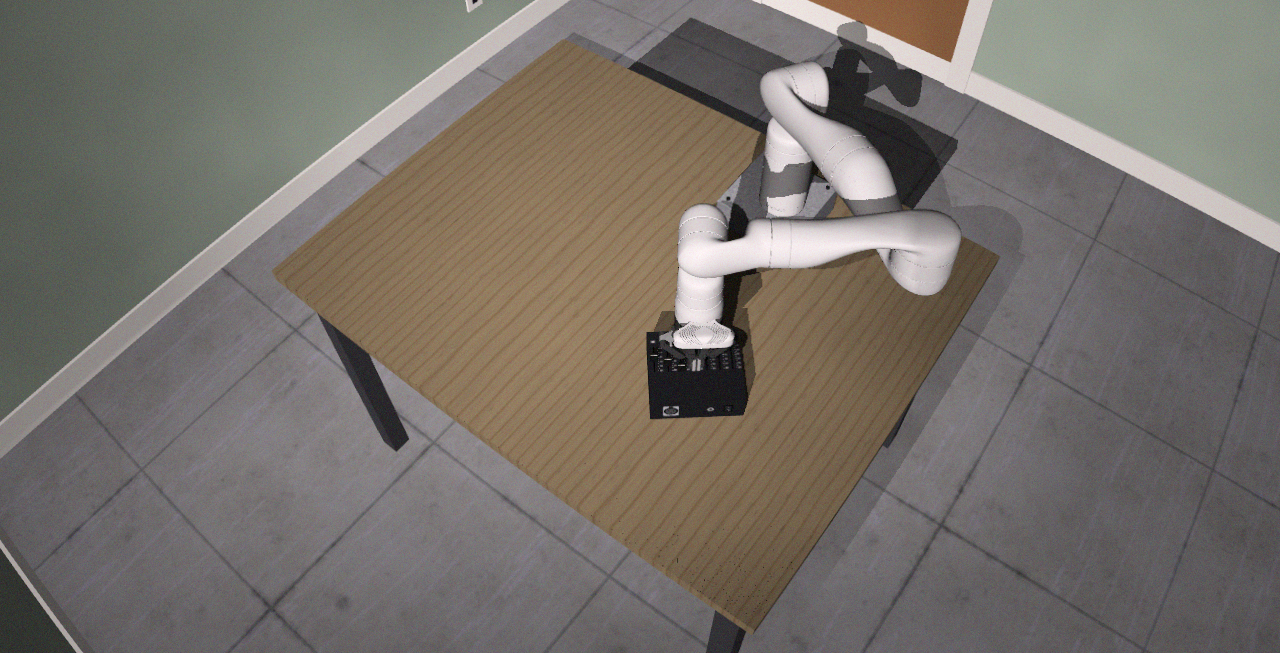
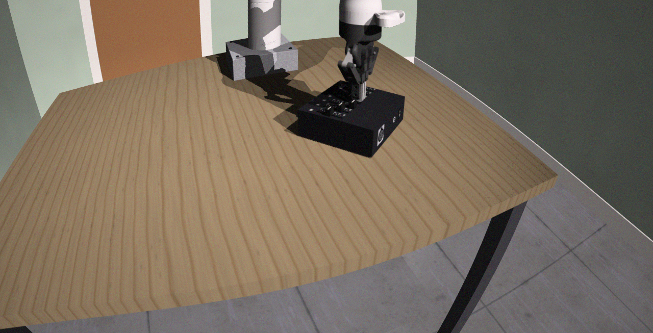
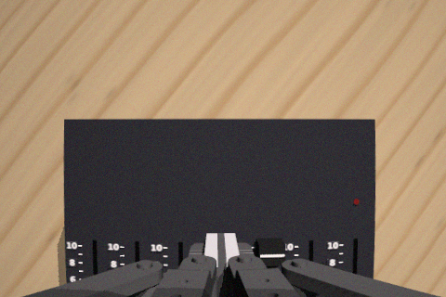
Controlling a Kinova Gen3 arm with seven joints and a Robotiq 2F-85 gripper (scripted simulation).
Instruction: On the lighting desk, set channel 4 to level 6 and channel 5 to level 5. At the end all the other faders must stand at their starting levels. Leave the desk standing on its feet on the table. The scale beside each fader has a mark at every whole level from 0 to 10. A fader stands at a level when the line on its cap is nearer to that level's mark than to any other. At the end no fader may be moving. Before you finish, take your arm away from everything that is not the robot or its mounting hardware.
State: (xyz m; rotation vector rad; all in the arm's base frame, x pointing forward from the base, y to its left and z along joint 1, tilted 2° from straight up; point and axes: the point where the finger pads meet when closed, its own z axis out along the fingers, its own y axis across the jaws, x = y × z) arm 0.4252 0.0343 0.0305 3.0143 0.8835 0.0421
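My hand is 10 mm to the left of the channel 4 fader cap, 10 mm past it and 10 mm above it. From my hand the other things lie so: channel 5 fader cap 20 mm to the right, 10 mm below, 10 mm ahead.
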